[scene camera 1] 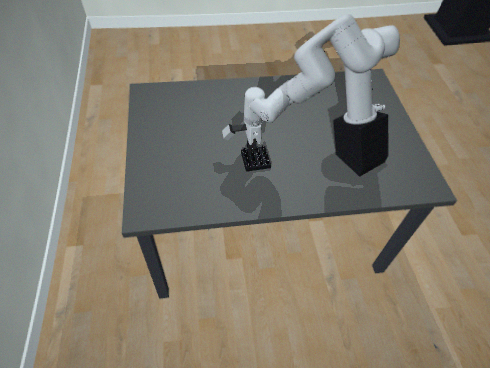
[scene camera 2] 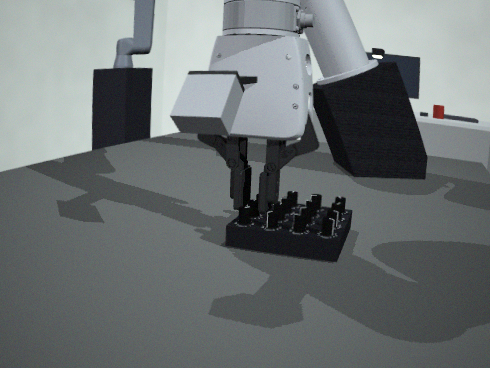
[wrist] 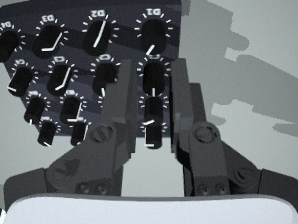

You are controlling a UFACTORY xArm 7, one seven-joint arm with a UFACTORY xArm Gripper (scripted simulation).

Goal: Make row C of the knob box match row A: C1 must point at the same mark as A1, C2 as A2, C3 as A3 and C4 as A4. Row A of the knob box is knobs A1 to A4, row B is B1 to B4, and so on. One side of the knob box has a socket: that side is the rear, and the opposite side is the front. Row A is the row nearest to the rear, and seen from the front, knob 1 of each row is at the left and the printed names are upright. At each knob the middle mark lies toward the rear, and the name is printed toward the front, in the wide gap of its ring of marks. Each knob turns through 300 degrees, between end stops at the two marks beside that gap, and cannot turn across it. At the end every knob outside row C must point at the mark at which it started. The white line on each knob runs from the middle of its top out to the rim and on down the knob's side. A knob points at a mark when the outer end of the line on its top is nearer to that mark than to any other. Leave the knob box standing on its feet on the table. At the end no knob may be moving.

Labels:
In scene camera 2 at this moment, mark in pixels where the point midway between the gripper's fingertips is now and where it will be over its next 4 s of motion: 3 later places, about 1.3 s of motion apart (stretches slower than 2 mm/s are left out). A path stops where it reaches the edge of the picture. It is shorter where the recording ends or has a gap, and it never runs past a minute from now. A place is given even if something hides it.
My gripper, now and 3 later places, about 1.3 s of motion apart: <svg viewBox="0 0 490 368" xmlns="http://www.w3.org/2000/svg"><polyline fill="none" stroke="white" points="253,208 256,173 285,169 315,164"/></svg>

